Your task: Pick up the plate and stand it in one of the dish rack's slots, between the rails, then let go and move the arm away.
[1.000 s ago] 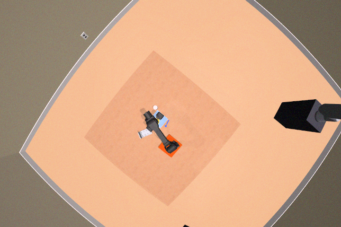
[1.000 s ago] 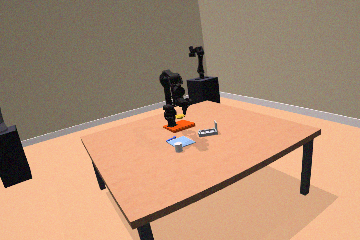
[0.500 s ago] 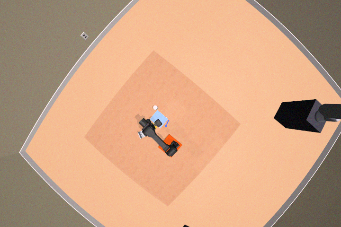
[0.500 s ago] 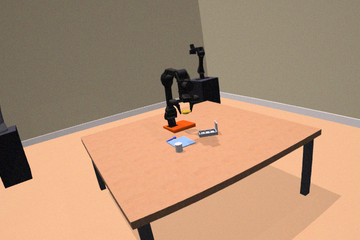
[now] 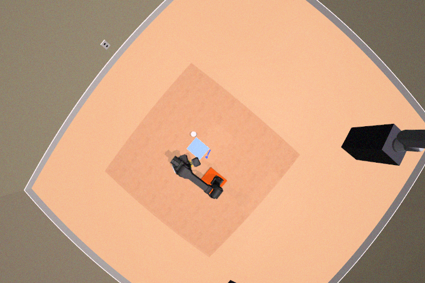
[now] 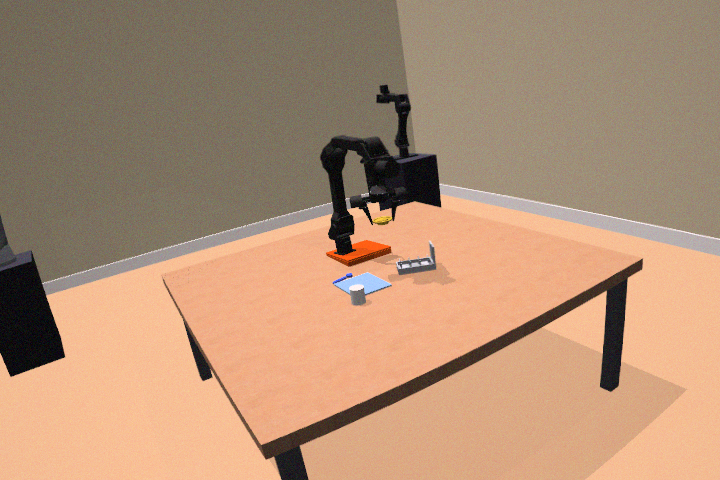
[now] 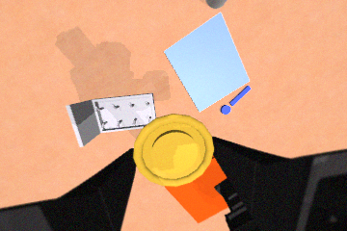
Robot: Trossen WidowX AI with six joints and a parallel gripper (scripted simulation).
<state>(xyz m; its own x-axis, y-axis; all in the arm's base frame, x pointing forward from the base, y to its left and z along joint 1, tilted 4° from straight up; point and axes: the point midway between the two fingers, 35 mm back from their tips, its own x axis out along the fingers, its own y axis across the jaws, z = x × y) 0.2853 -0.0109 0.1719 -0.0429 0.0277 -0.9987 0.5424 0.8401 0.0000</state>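
Right now the grey dish rack is 15 cm below my gripper tip, 8 cm to the left of it and 5 cm ahead of it. Also, from my gripper tip: white cup 21 cm to the right, 15 cm below, 11 cm ahead; then yellow plate 1 cm above; then light blue mat 17 cm below, 12 cm to the right, 1 cm ahead.
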